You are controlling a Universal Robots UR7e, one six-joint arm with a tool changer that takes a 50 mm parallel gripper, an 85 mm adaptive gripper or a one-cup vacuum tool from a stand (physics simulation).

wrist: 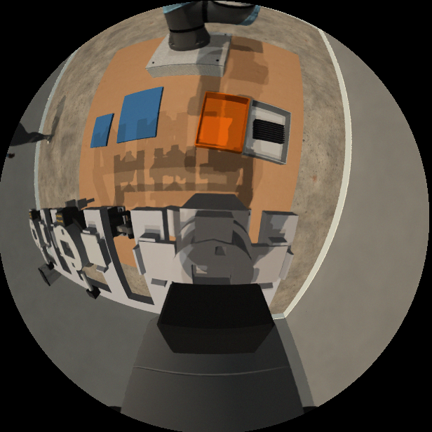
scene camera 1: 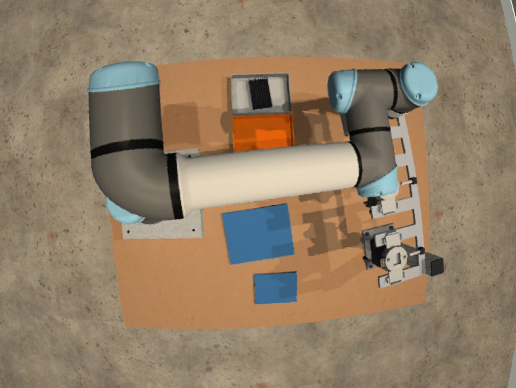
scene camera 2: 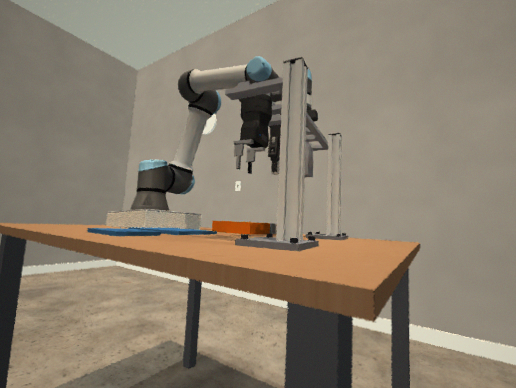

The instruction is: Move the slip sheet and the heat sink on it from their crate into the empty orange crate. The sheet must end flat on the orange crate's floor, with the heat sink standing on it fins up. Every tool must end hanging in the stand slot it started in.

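Places are measured from the arm's base along level axes (x ahead, y left, z up), in centimetres.
Pixels of known places: arm's base, link origin: [scene camera 2: 150, 212].
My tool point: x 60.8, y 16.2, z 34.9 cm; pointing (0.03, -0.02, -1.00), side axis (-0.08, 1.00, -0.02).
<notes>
For each thing: its top centre in the pictures, then the offset to it from my tool point. "spot": a spot on its surface instead. Level surfaces: height alone.
- black heat sink, top centre: [scene camera 1: 260, 91] dx -23.7, dy +14.2, dz -37.6 cm
- pale slip sheet, top centre: [scene camera 1: 261, 95] dx -23.2, dy +13.8, dz -40.6 cm
- grey crate, surface spot: [scene camera 1: 289, 95] spot: dx -14.6, dy +12.4, dz -37.7 cm
- orange crate, top centre: [scene camera 1: 263, 136] [scene camera 2: 241, 221] dx -24.2, dy -0.4, dz -36.8 cm
- grey tool, top centre: [scene camera 2: 298, 137] dx -0.2, dy -1.2, dz -5.1 cm
- table, surface height: dz -41.1 cm
The black heat sink [scene camera 1: 260, 93] [wrist: 269, 131] stands fins up on the pale slip sheet [scene camera 1: 278, 97] [wrist: 265, 114] inside the grey crate [scene camera 1: 289, 95] [wrist: 288, 125]. The orange crate [scene camera 1: 247, 132] [scene camera 2: 240, 227] [wrist: 215, 132] sits beside it and looks empty; the arm hides part of it in scene camera 1. The arm's wrist [scene camera 1: 370, 85] is over the far end of the tool stand [scene camera 1: 419, 215] [scene camera 2: 292, 150]. No gripper shows on the arm, and its tool end is hidden. Whether it touches the tool in that slot cannot be told.
A large black gripper [scene camera 2: 244, 167] with fingers apart and a slimmer one [scene camera 2: 274, 162] hang in the stand. A grey tool [scene camera 2: 309, 162] hangs in the far slot. Two blue mats [scene camera 1: 257, 235] [scene camera 1: 275, 287] lie on the table [scene camera 1: 170, 295]. Stand posts rise at the table's right.
</notes>
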